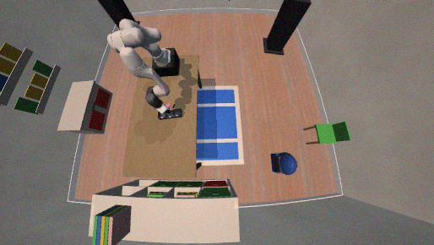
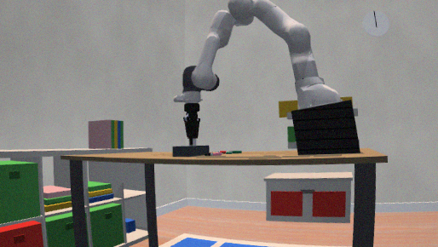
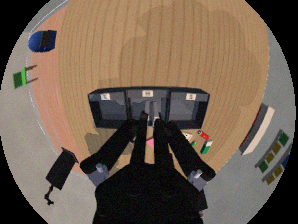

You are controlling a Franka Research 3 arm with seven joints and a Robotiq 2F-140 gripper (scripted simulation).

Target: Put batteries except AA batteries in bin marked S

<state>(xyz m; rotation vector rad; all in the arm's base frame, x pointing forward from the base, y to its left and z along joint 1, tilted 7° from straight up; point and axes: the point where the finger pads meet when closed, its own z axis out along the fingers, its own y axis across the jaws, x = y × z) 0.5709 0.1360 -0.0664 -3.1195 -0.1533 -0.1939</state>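
The tray is 3 cm below my hand and 1 cm to the left of it. Round my hand: pink block 11 cm behind, 4 cm to the right, 4 cm below; white spotted tile 12 cm to the right, 7 cm behind, 4 cm below; black battery 10 cm behind, 4 cm below, 2 cm to the left.
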